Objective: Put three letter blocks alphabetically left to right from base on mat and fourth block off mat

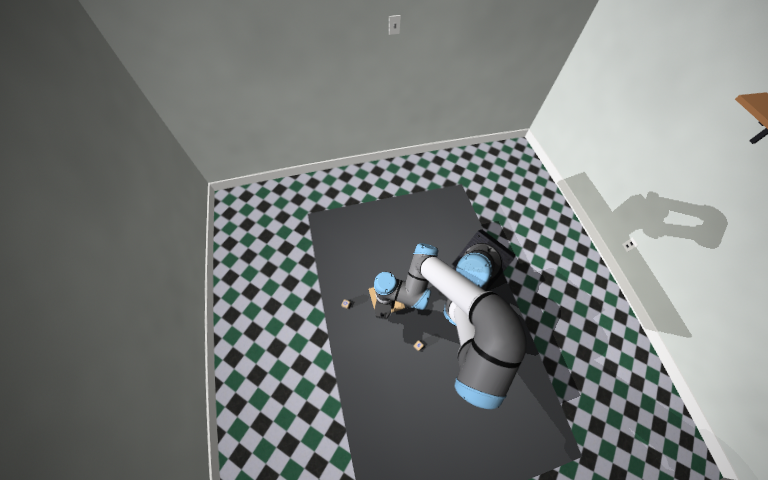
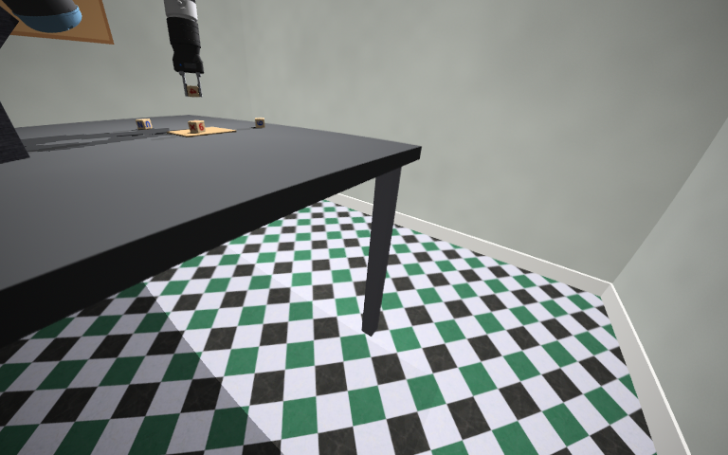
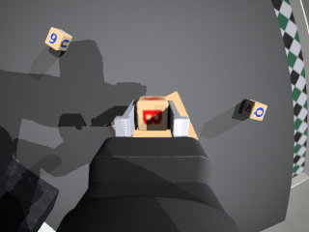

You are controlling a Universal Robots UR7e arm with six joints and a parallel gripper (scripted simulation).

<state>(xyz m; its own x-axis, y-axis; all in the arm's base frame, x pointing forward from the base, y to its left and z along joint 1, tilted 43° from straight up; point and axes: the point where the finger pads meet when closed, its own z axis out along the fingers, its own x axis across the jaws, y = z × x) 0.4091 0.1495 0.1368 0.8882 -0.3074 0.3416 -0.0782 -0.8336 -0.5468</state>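
The mat is 110 mm below my hand and 90 mm to the right of it. Also, from my hand: G block (120 mm to the right, 100 mm below, 10 mm behind).
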